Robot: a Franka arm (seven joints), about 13 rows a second.
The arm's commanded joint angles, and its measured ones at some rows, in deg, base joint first. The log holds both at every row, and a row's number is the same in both.
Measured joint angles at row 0: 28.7, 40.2, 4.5, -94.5, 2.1, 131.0, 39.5
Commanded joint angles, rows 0 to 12: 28.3, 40.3, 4.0, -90.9, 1.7, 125.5, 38.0; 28.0, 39.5, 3.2, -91.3, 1.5, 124.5, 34.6; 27.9, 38.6, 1.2, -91.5, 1.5, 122.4, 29.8; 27.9, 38.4, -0.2, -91.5, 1.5, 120.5, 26.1; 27.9, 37.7, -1.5, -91.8, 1.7, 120.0, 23.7; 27.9, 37.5, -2.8, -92.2, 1.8, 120.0, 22.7; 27.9, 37.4, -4.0, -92.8, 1.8, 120.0, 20.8; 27.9, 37.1, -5.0, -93.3, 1.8, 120.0, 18.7; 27.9, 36.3, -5.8, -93.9, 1.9, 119.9, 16.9; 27.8, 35.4, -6.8, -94.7, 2.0, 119.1, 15.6; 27.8, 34.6, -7.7, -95.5, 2.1, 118.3, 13.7; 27.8, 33.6, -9.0, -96.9, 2.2, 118.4, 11.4; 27.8, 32.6, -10.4, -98.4, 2.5, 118.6, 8.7
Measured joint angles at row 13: 27.7, 36.8, -8.4, -93.5, 1.9, 118.7, 13.4
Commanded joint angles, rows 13 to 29: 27.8, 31.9, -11.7, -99.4, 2.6, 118.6, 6.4; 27.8, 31.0, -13.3, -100.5, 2.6, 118.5, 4.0; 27.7, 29.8, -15.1, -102.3, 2.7, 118.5, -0.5; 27.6, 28.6, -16.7, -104.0, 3.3, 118.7, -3.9; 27.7, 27.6, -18.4, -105.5, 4.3, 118.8, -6.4; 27.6, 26.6, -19.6, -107.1, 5.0, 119.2, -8.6; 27.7, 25.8, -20.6, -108.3, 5.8, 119.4, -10.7; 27.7, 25.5, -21.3, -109.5, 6.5, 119.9, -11.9; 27.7, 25.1, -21.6, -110.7, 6.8, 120.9, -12.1; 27.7, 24.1, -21.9, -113.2, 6.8, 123.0, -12.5; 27.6, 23.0, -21.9, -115.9, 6.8, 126.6, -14.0; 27.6, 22.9, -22.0, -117.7, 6.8, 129.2, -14.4; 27.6, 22.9, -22.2, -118.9, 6.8, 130.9, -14.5; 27.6, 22.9, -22.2, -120.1, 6.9, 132.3, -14.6; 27.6, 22.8, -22.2, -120.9, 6.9, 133.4, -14.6; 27.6, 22.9, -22.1, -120.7, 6.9, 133.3, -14.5; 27.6, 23.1, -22.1, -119.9, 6.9, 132.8, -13.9
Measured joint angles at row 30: 27.2, 25.4, -21.8, -118.5, 5.7, 132.4, -12.8
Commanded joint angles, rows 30 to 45: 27.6, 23.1, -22.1, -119.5, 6.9, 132.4, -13.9; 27.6, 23.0, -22.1, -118.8, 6.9, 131.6, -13.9; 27.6, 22.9, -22.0, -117.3, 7.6, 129.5, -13.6; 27.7, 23.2, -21.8, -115.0, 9.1, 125.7, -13.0; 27.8, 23.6, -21.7, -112.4, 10.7, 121.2, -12.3; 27.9, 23.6, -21.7, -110.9, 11.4, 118.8, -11.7; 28.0, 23.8, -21.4, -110.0, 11.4, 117.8, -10.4; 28.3, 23.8, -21.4, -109.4, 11.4, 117.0, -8.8; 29.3, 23.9, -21.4, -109.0, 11.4, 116.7, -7.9; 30.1, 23.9, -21.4, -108.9, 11.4, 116.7, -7.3; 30.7, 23.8, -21.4, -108.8, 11.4, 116.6, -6.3; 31.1, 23.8, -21.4, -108.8, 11.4, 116.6, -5.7; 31.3, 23.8, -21.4, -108.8, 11.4, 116.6, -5.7; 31.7, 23.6, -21.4, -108.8, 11.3, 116.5, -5.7; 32.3, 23.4, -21.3, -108.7, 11.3, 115.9, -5.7; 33.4, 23.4, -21.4, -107.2, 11.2, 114.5, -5.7
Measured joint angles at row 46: 31.9, 24.2, -21.2, -109.1, 10.5, 117.4, -6.4
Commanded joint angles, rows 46 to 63: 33.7, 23.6, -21.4, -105.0, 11.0, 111.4, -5.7; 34.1, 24.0, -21.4, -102.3, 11.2, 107.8, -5.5; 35.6, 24.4, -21.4, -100.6, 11.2, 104.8, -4.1; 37.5, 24.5, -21.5, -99.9, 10.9, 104.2, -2.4; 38.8, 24.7, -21.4, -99.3, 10.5, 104.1, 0.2; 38.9, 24.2, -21.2, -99.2, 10.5, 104.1, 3.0; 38.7, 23.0, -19.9, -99.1, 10.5, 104.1, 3.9; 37.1, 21.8, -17.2, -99.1, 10.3, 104.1, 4.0; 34.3, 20.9, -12.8, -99.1, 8.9, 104.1, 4.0; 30.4, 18.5, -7.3, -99.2, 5.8, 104.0, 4.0; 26.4, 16.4, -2.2, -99.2, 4.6, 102.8, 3.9; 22.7, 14.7, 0.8, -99.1, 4.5, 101.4, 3.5; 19.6, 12.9, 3.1, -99.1, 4.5, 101.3, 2.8; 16.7, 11.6, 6.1, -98.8, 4.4, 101.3, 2.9; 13.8, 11.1, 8.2, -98.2, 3.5, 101.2, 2.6; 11.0, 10.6, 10.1, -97.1, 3.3, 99.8, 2.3; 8.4, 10.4, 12.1, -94.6, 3.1, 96.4, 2.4; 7.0, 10.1, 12.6, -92.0, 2.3, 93.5, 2.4
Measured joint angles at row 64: 10.8, 10.2, 9.7, -96.5, 3.7, 98.4, 3.1
